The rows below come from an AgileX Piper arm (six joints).
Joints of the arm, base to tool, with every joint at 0 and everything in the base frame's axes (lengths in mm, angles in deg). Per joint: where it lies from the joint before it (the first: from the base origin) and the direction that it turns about. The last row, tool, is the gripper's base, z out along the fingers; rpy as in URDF.
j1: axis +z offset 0 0 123
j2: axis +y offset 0 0 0
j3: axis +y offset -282.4 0 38.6
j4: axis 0.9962 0 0.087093 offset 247.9 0 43.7
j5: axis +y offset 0 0 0
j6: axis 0.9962 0 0.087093 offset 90.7 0 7.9
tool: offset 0 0 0 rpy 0 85.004 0
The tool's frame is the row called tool.
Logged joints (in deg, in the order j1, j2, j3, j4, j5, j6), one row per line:
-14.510, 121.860, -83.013, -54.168, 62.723, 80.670
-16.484, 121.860, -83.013, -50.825, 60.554, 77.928
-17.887, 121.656, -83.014, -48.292, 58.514, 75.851
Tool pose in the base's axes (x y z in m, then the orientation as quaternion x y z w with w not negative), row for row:
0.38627, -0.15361, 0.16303, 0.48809, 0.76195, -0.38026, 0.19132
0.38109, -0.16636, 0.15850, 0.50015, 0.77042, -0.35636, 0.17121
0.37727, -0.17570, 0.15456, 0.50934, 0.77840, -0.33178, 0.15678
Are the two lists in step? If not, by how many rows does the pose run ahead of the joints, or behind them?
The pose runs 1 row behind the joints: the pose in row i belongs to the joints in row i - 1.
